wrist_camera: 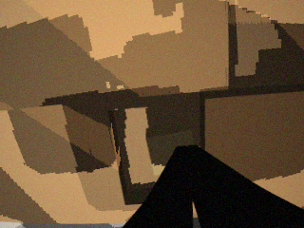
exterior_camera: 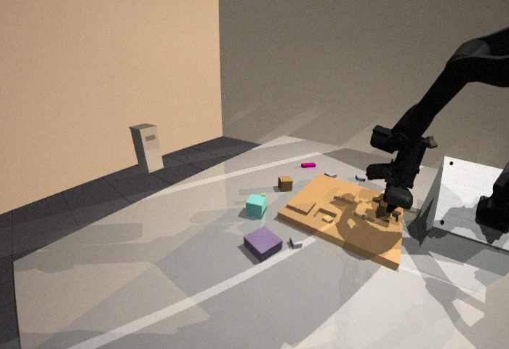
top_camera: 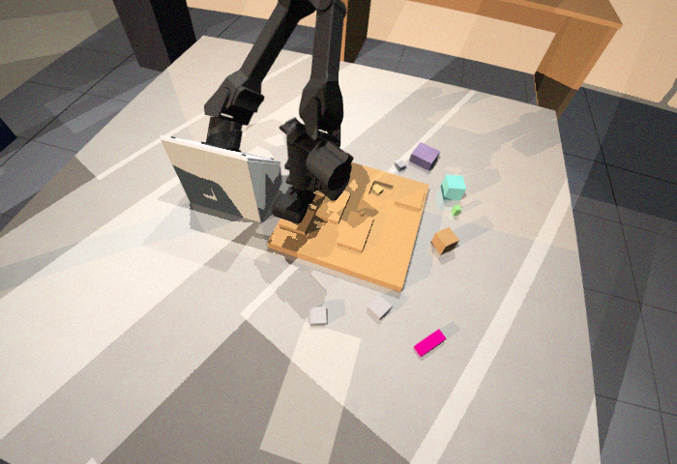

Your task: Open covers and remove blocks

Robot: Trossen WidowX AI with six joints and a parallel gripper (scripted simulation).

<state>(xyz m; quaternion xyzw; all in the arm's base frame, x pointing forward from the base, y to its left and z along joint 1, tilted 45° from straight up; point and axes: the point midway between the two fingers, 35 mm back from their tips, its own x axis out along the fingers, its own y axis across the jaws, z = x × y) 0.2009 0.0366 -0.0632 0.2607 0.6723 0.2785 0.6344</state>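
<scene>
Now: the puzzle board 110 mm ahead of my gripper tip and 40 mm to the left of it. Also, from my gripper tip: grey tile 120 mm ahead, 220 mm to the right, 20 mm below; brown cube 320 mm ahead, 40 mm to the left, 10 mm below; small grey cube 170 mm ahead, 240 mm to the left, 20 mm below.
</scene>
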